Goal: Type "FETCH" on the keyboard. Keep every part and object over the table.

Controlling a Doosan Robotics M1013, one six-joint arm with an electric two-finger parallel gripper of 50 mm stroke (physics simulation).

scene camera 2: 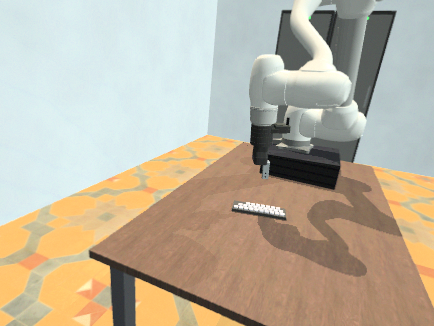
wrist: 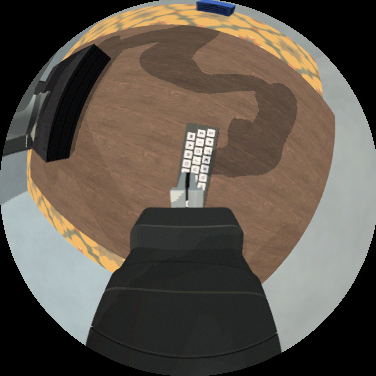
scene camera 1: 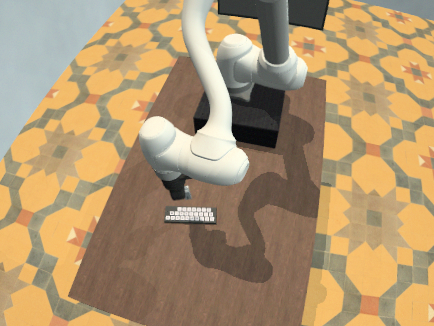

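Seen in the pictures: gripper, fingertip midpoint: (scene camera 2: 264, 178) (wrist: 187, 180) (scene camera 1: 188, 197); arm's base, link origin: (scene camera 2: 294, 147) (wrist: 37, 113) (scene camera 1: 234, 86).
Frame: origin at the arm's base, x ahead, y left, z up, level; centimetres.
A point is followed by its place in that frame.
A small dark keyboard (scene camera 1: 190, 221) @(z -9.5, x 66.2, y 2.3 cm) (scene camera 2: 259, 214) @(z -10.1, x 66.6, y 2.4 cm) (wrist: 209, 171) @(z -9.6, x 66.3, y 2.5 cm) with white letter keys in three rows lies flat on the brown table (scene camera 1: 150, 265) @(z -10.8, x 87.6, y -5.9 cm) (scene camera 2: 200, 240) @(z -10.8, x 91.1, y -8.2 cm) (wrist: 135, 120) @(z -10.8, x 46.0, y 6.1 cm). In the wrist view the key letters are small and mostly too blurred to read for certain. My gripper (scene camera 1: 187, 193) @(z 2.6, x 62.5, y 1.3 cm) (scene camera 2: 265, 176) @(z 2.6, x 62.5, y 1.3 cm) (wrist: 187, 180) @(z 2.6, x 62.5, y 1.3 cm) is shut and empty, pointing down. Its tips are in the air, clear of the keys, and appear towards the robot-base side of the keyboard in the scene views. In the wrist view the fingers and the gripper body hide the near end of the keyboard.
The robot stands on a black ribbed block (scene camera 1: 235, 127) @(z -1.6, x 23.2, y 7.0 cm) (scene camera 2: 305, 172) @(z -5.3, x 22.9, y 10.8 cm) (wrist: 75, 110) @(z -8.2, x 23.4, y 4.0 cm) at the back of the table. The arm's shadow falls beside the keyboard. A blue object (wrist: 215, 7) shows beyond the table edge. Dark cabinets (scene camera 2: 377, 55) stand behind the robot.
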